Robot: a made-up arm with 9 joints.
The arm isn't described. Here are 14 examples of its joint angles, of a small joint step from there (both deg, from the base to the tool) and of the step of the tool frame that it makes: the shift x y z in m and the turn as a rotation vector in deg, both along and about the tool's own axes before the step.
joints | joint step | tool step
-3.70 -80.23 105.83 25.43 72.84 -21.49 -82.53 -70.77 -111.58 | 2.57 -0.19 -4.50 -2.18 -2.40 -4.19 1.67 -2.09 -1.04 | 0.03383 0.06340 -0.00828 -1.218 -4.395 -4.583
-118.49 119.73 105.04 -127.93 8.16 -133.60 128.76 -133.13 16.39 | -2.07 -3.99 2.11 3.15 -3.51 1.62 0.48 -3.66 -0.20 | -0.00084 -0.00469 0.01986 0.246 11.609 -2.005
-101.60 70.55 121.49 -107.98 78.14 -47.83 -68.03 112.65 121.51 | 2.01 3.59 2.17 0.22 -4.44 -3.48 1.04 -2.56 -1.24 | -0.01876 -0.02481 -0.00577 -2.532 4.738 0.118
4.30 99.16 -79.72 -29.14 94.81 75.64 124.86 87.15 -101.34 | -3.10 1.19 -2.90 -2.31 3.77 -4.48 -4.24 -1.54 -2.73 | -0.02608 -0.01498 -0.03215 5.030 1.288 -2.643
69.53 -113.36 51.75 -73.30 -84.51 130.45 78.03 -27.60 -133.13 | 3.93 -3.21 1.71 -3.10 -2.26 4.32 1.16 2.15 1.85 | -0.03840 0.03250 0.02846 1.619 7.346 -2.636
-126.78 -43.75 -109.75 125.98 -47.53 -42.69 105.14 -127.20 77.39 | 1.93 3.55 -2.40 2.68 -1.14 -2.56 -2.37 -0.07 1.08 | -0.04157 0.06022 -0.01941 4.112 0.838 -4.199
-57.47 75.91 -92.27 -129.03 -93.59 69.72 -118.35 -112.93 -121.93 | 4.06 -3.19 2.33 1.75 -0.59 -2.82 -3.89 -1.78 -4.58 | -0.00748 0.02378 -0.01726 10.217 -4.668 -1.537
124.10 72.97 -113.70 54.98 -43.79 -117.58 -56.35 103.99 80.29 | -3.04 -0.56 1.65 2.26 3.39 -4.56 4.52 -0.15 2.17 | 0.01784 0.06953 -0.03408 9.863 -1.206 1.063
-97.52 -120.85 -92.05 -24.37 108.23 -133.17 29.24 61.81 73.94 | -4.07 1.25 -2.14 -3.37 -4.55 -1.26 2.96 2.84 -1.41 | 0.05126 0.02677 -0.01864 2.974 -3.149 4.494
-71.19 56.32 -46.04 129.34 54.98 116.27 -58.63 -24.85 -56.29 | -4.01 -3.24 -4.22 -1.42 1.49 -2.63 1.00 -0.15 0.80 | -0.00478 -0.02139 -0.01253 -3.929 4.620 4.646
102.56 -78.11 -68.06 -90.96 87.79 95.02 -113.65 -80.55 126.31 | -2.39 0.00 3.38 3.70 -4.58 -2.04 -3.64 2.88 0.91 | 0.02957 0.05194 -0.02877 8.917 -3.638 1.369
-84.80 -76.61 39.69 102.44 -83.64 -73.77 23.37 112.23 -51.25 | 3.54 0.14 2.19 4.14 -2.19 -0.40 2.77 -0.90 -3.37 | -0.00364 0.04859 0.00458 5.599 -1.150 3.485
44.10 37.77 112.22 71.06 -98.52 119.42 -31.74 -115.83 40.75 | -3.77 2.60 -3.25 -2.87 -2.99 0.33 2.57 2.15 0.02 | 0.08719 -0.04399 -0.03620 3.898 -2.104 9.357
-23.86 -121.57 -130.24 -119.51 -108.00 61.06 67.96 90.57 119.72 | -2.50 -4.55 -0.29 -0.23 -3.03 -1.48 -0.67 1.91 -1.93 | 0.07021 0.02571 0.01414 -0.432 -3.701 4.081
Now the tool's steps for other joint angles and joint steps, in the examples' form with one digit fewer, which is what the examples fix.
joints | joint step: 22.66 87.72 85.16 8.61 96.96 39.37 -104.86 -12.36 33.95 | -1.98 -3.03 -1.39 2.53 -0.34 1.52 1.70 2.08 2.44
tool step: -0.0025 -0.0230 0.0185 2.32 -0.20 5.14
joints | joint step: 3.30 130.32 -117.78 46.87 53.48 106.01 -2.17 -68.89 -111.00 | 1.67 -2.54 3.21 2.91 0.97 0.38 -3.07 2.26 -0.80
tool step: -0.0059 -0.0105 0.0242 1.30 3.58 -0.33
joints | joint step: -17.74 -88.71 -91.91 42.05 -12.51 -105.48 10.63 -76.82 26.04 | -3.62 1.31 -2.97 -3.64 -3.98 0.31 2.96 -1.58 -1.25
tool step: 0.0132 -0.0484 -0.0317 2.05 -0.40 3.81
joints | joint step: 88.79 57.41 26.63 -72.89 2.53 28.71 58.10 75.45 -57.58 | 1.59 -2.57 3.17 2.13 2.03 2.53 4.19 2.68 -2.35
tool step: -0.0382 -0.0315 -0.0435 1.57 6.64 -1.59
